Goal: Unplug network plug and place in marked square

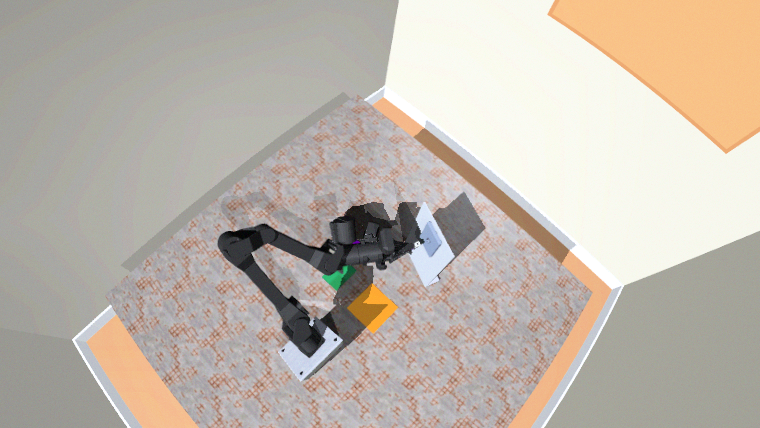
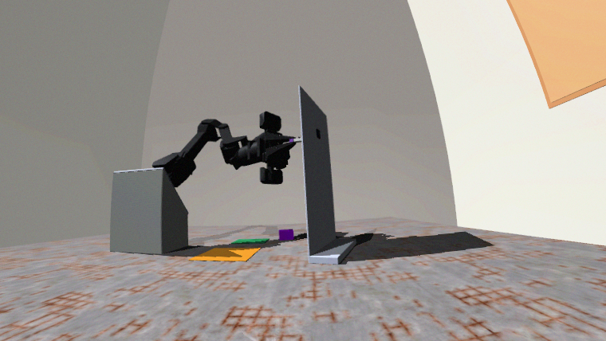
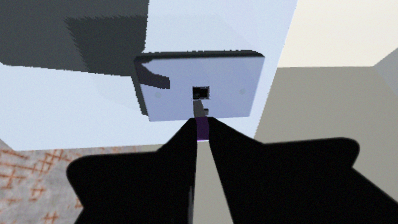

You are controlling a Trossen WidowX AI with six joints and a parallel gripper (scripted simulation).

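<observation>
Right now the orange square is 250 mm below my gripper tip, 160 mm behind it and 10 mm to the right of it. From my gripper tip the other things lie so: green square: 250 mm below, 150 mm to the left, 140 mm behind; then upright panel: 100 mm below, 60 mm ahead, 30 mm to the right; then network plug: right at my gripper tip.
</observation>
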